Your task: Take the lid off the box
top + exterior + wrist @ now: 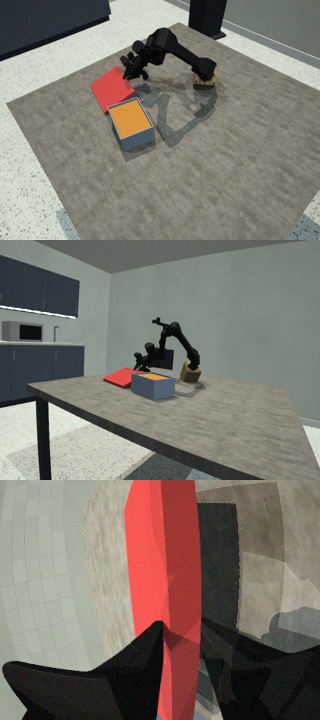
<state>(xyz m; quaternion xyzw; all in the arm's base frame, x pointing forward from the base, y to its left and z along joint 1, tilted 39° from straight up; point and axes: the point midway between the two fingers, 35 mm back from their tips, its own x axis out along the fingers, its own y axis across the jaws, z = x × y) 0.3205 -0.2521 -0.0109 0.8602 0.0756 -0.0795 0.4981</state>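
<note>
Right now the red lid is 11 cm ahead of my hand and 5 cm below it. The rest, counted from my hand: blue storage box: 28 cm to the left, 11 cm ahead, 4 cm below.
</note>
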